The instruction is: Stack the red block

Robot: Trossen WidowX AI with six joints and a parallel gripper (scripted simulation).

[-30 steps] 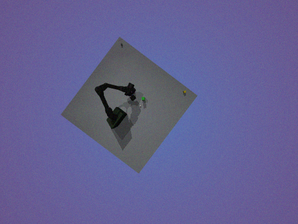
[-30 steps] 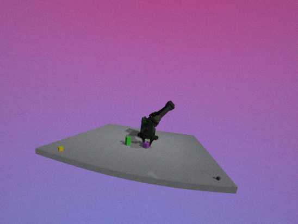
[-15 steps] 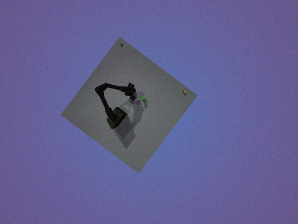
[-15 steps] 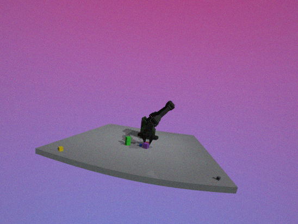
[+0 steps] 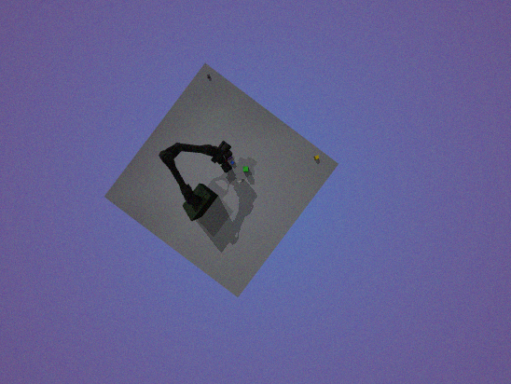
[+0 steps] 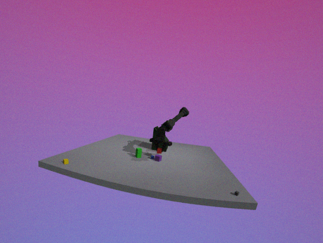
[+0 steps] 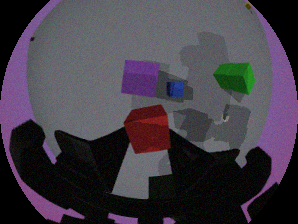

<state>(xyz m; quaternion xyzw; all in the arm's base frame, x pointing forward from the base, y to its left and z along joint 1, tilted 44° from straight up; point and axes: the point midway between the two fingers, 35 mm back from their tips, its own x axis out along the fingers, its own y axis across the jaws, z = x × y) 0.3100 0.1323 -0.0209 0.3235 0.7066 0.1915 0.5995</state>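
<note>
The purple block is 60 mm ahead of my gripper tip, 40 mm below it and 10 mm to the left of it. From my gripper tip the other things lie so: red block 10 mm ahead, 10 mm above; tiny white speck 180 mm to the right, 50 mm below, 30 mm behind; small grey object 530 mm to the left, 430 mm ahead, 50 mm below.
</note>
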